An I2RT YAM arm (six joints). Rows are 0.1 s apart.
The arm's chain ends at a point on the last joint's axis. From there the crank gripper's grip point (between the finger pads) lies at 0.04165 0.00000 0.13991 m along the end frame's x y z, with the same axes.
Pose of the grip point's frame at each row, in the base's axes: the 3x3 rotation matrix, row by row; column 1 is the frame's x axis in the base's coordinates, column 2 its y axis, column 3 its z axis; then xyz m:
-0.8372, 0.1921, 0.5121; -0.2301, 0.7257, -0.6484; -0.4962, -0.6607, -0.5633; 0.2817, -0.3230, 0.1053
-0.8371, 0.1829, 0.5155; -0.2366, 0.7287, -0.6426; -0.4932, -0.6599, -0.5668; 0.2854, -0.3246, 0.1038
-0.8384, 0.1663, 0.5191; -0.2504, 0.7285, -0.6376; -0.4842, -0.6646, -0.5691; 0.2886, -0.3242, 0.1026
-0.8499, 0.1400, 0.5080; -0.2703, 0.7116, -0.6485; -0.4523, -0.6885, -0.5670; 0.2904, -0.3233, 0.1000
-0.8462, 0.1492, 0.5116; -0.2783, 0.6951, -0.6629; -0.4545, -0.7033, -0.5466; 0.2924, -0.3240, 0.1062
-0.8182, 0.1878, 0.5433; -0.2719, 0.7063, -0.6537; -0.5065, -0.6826, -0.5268; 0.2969, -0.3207, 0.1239
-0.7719, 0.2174, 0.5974; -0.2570, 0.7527, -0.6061; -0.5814, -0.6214, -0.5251; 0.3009, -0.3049, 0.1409
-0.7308, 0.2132, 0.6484; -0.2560, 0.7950, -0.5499; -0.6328, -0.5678, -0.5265; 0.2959, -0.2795, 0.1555
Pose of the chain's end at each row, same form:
-0.8372, 0.1921, 0.5121; -0.2301, 0.7257, -0.6484; -0.4962, -0.6607, -0.5633; 0.2449, -0.2227, 0.2048
-0.8371, 0.1829, 0.5155; -0.2366, 0.7287, -0.6426; -0.4932, -0.6599, -0.5668; 0.2481, -0.2248, 0.2036
-0.8384, 0.1663, 0.5191; -0.2504, 0.7285, -0.6376; -0.4842, -0.6646, -0.5691; 0.2509, -0.2246, 0.2024
-0.8499, 0.1400, 0.5080; -0.2703, 0.7116, -0.6485; -0.4523, -0.6885, -0.5670; 0.2547, -0.2213, 0.1982
-0.8462, 0.1492, 0.5116; -0.2783, 0.6951, -0.6629; -0.4545, -0.7033, -0.5466; 0.2561, -0.2197, 0.2016
-0.8182, 0.1878, 0.5433; -0.2719, 0.7063, -0.6537; -0.5065, -0.6826, -0.5268; 0.2550, -0.2179, 0.2187
-0.7719, 0.2174, 0.5974; -0.2570, 0.7527, -0.6061; -0.5814, -0.6214, -0.5251; 0.2495, -0.2094, 0.2386
-0.7308, 0.2132, 0.6484; -0.2560, 0.7950, -0.5499; -0.6328, -0.5678, -0.5265; 0.2356, -0.1919, 0.2555

